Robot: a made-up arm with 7 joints. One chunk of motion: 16 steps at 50 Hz.
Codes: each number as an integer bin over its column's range. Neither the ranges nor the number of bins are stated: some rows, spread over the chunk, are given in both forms.
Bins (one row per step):
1: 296 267 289 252 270 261
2: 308 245 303 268 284 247
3: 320 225 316 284 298 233
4: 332 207 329 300 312 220
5: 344 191 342 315 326 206
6: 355 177 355 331 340 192
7: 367 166 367 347 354 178
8: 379 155 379 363 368 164
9: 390 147 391 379 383 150
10: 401 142 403 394 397 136
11: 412 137 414 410 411 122
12: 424 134 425 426 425 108
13: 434 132 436 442 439 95
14: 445 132 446 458 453 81
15: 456 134 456 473 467 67
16: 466 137 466 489 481 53
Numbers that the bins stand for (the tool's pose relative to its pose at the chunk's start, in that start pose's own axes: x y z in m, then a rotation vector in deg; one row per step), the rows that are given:
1: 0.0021 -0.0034 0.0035 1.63 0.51 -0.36
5: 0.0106 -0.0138 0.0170 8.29 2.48 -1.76
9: 0.0187 -0.0199 0.0295 15.05 4.49 -3.18
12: 0.0247 -0.0216 0.0381 20.02 5.97 -4.25
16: 0.0321 -0.0212 0.0486 26.68 7.94 -5.65
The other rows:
2: 0.0042 -0.0064 0.0071 3.32 1.00 -0.72
3: 0.0064 -0.0092 0.0104 5.01 1.50 -1.07
4: 0.0085 -0.0116 0.0137 6.70 1.99 -1.40
6: 0.0125 -0.0158 0.0203 9.98 2.98 -2.12
7: 0.0146 -0.0173 0.0234 11.67 3.47 -2.47
8: 0.0168 -0.0188 0.0264 13.36 3.96 -2.83
10: 0.0206 -0.0205 0.0325 16.64 4.98 -3.54
11: 0.0226 -0.0212 0.0353 18.33 5.48 -3.90
13: 0.0264 -0.0219 0.0409 21.71 6.46 -4.58
14: 0.0284 -0.0219 0.0435 23.40 6.96 -4.94
15: 0.0303 -0.0216 0.0460 24.98 7.45 -5.30

